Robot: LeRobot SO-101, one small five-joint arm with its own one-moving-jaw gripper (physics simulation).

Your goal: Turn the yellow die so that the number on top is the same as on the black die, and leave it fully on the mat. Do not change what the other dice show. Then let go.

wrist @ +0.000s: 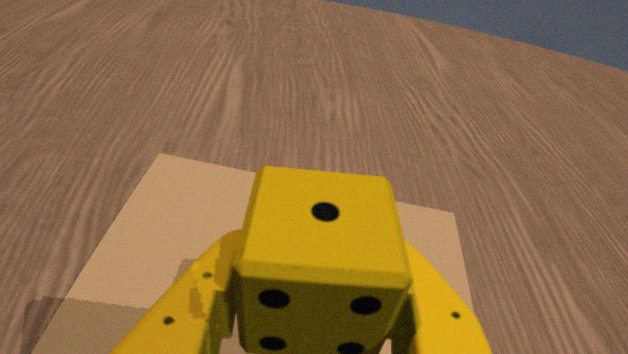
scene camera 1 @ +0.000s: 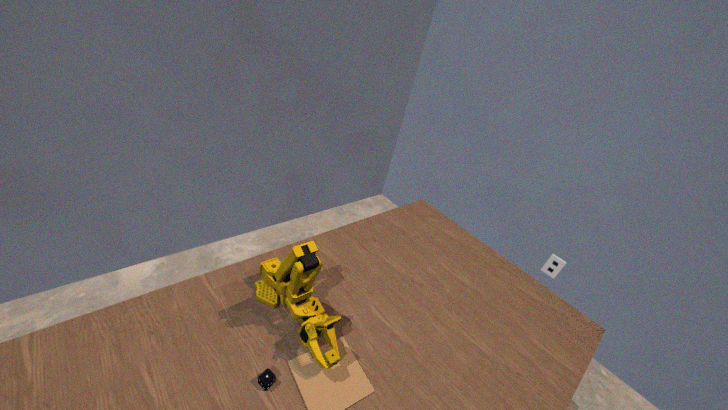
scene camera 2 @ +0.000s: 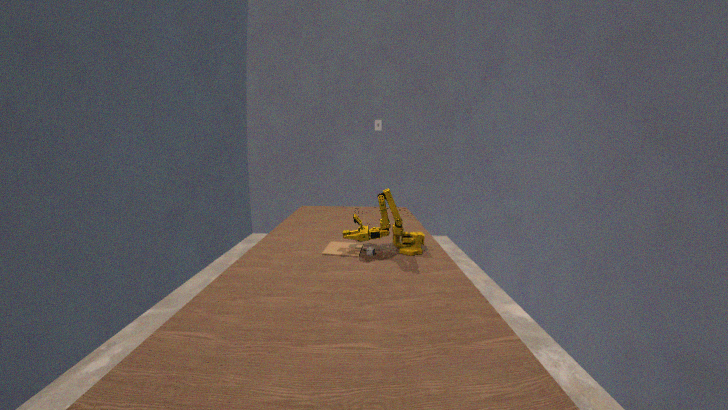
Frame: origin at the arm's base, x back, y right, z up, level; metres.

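Seen in the pictures: hand at its tool point: (wrist: 253,252) (scene camera 1: 336,359) (scene camera 2: 344,236); arm's base at its link origin: (scene camera 1: 280,296) (scene camera 2: 404,250).
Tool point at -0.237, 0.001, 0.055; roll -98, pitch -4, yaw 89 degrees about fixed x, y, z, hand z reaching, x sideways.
Observation:
Pixels of each thing's top centre, then the offset from my tool point to it, as dx, dy, dz. Level surfaces: height alone.
- yellow die at its top centre: (wrist: 333,211) (scene camera 1: 332,354) +0.006, +0.012, +0.021
- tan mat at its top centre: (wrist: 278,332) (scene camera 1: 330,376) (scene camera 2: 343,248) -0.005, +0.010, -0.051
- black die at its top centre: (scene camera 1: 267,376) +0.059, +0.124, -0.030
- wooden table at its surface level: dz -0.055
- small greyish block at its top centre: (scene camera 2: 370,248) +0.101, -0.042, -0.030
The yellow die (scene camera 1: 332,356) (wrist: 320,235) is held above the tan mat (scene camera 1: 336,391) (scene camera 2: 333,248) (wrist: 125,240). In the wrist view its bright upper face shows one pip and its darker face towards the camera shows two rows of pips. My gripper (scene camera 1: 330,358) (scene camera 2: 347,234) (wrist: 322,287) is shut on this die, with a jaw pressed on each side. The arm reaches out nearly level, and scene camera 2 shows a gap below the jaws. The black die (scene camera 1: 266,379) lies on the table left of the mat in scene camera 1; its upper face seems to show one white pip.
The wooden table (scene camera 1: 438,305) (scene camera 2: 305,315) extends around the arm base (scene camera 1: 270,287) (scene camera 2: 411,243). In scene camera 2 a small greyish block (scene camera 2: 370,251) shows beside the mat, near a dark speckled shape; its identity is unclear. Blue-grey walls stand beyond the table.

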